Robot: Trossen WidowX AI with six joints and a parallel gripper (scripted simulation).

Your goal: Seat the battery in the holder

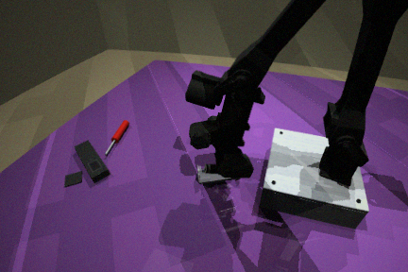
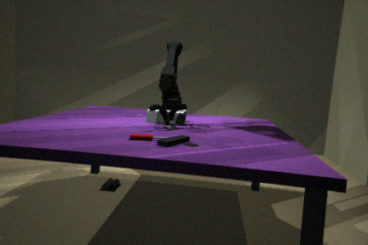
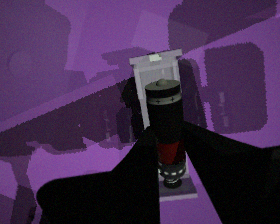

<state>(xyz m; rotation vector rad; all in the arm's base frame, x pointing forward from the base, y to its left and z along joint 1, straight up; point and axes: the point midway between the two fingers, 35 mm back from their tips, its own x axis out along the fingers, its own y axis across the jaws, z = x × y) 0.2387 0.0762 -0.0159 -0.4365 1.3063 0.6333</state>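
Right now the battery is 1 cm above my gripper tip. Round my gripper tip: red-handled screwdriver 33 cm ahead, 4 cm to the left, 1 cm below; then black box 32 cm ahead, 14 cm to the left; then small dark plate 32 cm ahead, 21 cm to the left, 2 cm below.
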